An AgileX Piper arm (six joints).
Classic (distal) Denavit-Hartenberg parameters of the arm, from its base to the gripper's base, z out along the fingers. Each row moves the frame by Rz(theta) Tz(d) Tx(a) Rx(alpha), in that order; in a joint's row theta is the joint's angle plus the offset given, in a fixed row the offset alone. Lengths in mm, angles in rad.
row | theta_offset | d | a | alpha
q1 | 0 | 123 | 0 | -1.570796
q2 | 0.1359 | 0 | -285.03 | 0
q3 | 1.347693 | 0 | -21.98 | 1.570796
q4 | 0 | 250.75 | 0 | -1.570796
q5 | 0 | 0 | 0 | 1.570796
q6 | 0 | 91 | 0 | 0
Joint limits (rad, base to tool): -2.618..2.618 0..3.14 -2.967..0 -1.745..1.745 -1.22..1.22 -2.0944..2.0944
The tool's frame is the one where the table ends.
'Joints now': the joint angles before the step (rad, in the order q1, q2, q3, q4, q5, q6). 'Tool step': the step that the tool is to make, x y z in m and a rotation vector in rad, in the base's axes. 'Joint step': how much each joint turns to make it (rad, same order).
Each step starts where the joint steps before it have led.
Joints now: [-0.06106, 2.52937, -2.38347, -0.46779, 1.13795, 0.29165]
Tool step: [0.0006, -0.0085, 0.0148, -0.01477, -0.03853, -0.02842]
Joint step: [-0.01296, 0.00003, -0.05164, -0.01547, 0.01807, 0.00936]
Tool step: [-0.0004, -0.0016, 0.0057, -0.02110, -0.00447, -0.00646]
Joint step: [0.00026, -0.00046, -0.01768, -0.02079, 0.01384, 0.00015]
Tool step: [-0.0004, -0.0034, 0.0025, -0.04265, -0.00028, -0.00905]
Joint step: [-0.00006, 0.00043, -0.00319, -0.04585, 0.00368, 0.00830]
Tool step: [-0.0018, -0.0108, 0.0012, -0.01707, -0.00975, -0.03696]
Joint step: [-0.01674, -0.00027, 0.00025, -0.02605, 0.00128, 0.02475]
